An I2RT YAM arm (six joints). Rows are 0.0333 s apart.
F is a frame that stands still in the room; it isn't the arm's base.
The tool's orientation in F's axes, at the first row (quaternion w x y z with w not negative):
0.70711, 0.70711, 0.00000, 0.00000
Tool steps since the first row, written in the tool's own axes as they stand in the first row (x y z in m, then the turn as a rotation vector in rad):
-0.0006, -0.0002, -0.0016, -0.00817, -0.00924, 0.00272
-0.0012, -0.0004, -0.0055, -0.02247, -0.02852, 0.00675
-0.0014, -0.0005, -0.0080, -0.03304, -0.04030, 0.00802
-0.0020, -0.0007, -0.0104, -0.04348, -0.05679, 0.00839
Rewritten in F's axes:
-0.0006, 0.0016, -0.0002, -0.00817, -0.00272, -0.00924
-0.0012, 0.0055, -0.0004, -0.02247, -0.00675, -0.02852
-0.0014, 0.0080, -0.0005, -0.03304, -0.00802, -0.04030
-0.0020, 0.0104, -0.0007, -0.04348, -0.00839, -0.05679

